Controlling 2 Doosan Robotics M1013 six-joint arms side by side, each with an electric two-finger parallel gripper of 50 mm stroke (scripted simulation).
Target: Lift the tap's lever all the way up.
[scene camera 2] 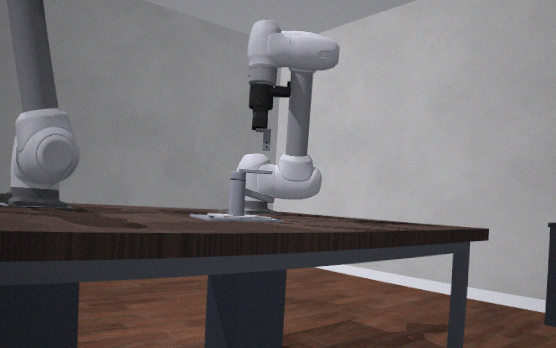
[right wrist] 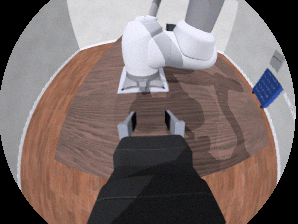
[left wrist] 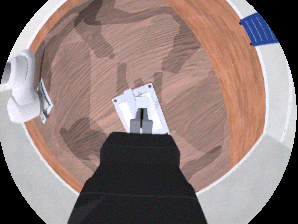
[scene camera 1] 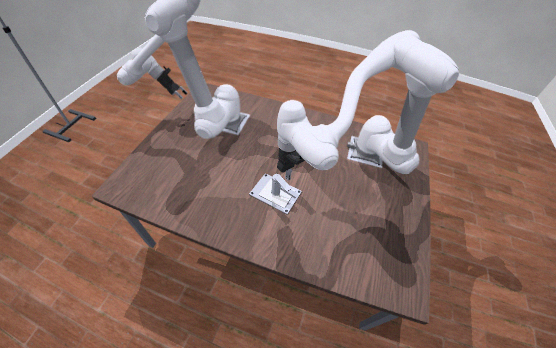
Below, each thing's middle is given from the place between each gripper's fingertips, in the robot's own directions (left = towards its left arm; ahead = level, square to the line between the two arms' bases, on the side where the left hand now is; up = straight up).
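My right hand is 500 mm short of the tap (scene camera 2: 237, 194), 820 mm to the right of it and 50 mm above it. My left hand (scene camera 2: 266, 150), meanwhile, is 40 mm to the left of the tap, 30 mm past it and 130 mm above it.
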